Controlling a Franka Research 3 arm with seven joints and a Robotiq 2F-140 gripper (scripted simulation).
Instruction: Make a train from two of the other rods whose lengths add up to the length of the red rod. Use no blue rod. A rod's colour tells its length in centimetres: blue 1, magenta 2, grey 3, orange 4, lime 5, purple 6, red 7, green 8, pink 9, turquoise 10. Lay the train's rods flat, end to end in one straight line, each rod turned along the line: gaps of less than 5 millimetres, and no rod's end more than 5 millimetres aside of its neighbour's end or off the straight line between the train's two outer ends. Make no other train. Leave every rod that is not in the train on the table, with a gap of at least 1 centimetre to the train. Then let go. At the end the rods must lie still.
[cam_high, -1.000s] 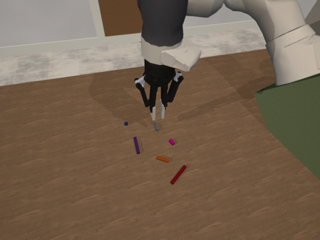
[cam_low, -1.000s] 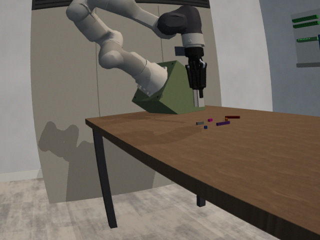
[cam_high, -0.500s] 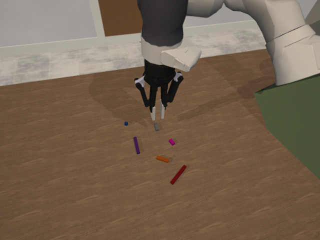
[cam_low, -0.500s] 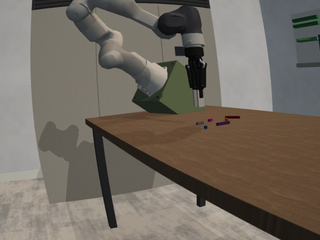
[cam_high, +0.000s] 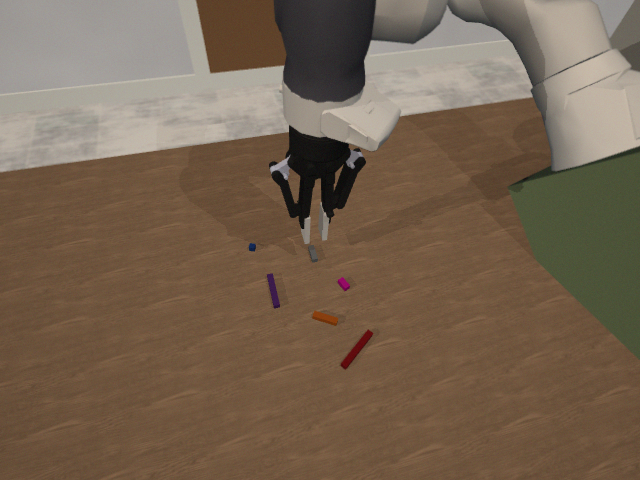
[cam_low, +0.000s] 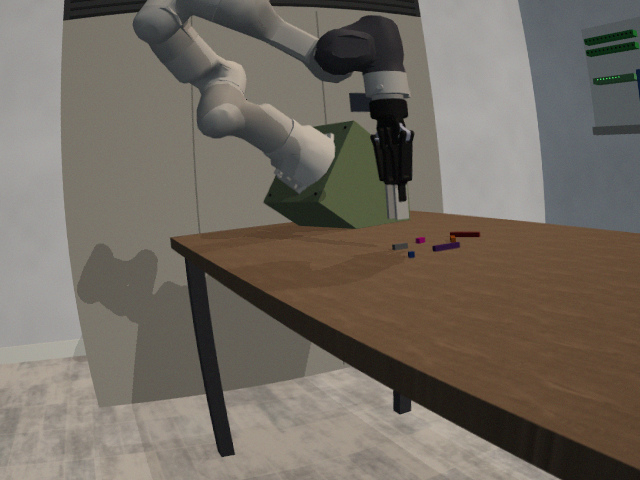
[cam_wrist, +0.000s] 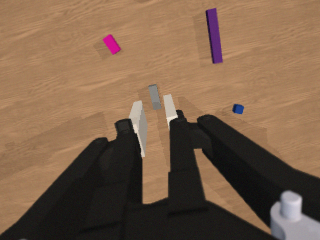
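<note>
The grey rod is 9 cm below my hand. Also, from my hand: blue rod: 9 cm below, 9 cm ahead, 5 cm to the right; then purple rod: 9 cm below, 9 cm ahead, 4 cm to the left; then magenta rod: 9 cm below, 8 cm to the left, 2 cm behind.
</note>
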